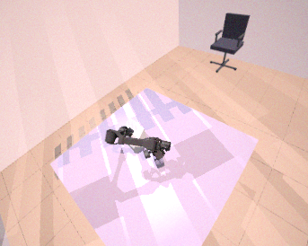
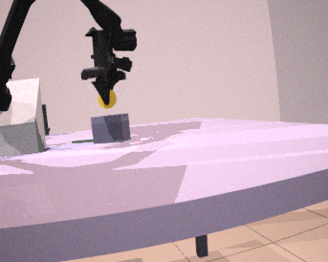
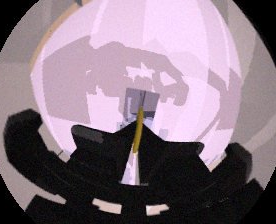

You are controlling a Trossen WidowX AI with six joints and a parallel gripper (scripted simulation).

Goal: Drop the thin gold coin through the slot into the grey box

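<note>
Right now my gripper tip is 20 mm below the coin.
</note>
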